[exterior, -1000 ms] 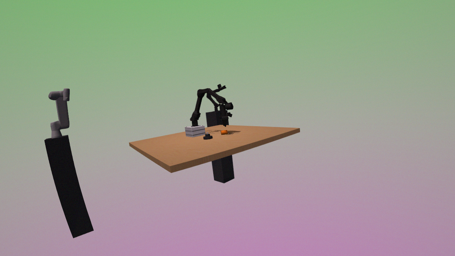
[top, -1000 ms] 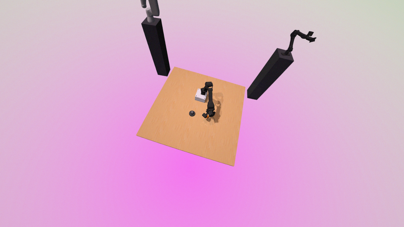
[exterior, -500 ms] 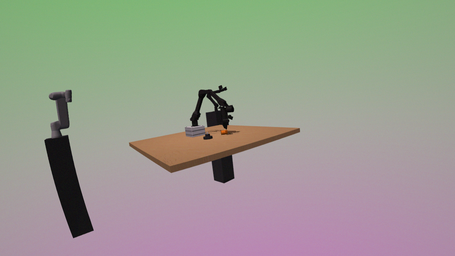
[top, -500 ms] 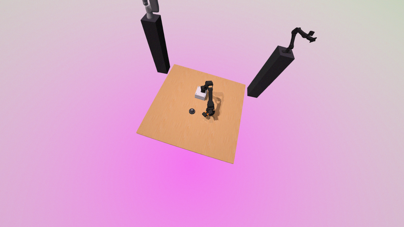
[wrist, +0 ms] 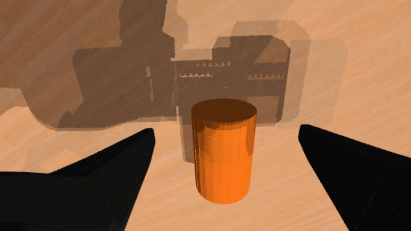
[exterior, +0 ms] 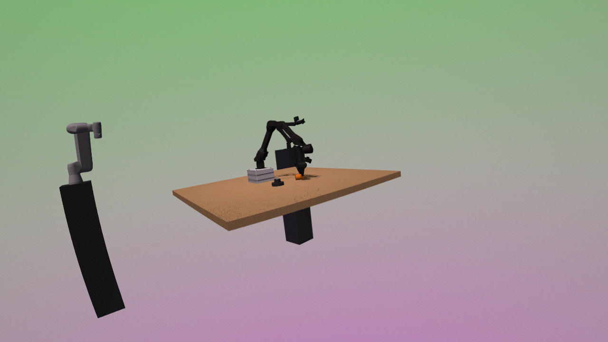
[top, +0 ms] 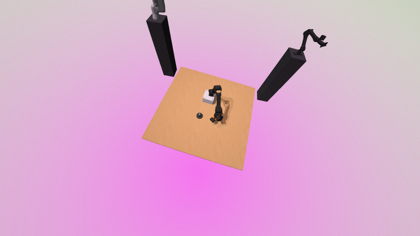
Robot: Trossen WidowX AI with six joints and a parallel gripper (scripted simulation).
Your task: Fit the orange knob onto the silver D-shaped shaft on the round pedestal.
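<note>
The orange knob lies 10 mm below my gripper tip. Also, from my gripper tip: pedestal 220 mm to the right, 10 mm behind.
</note>
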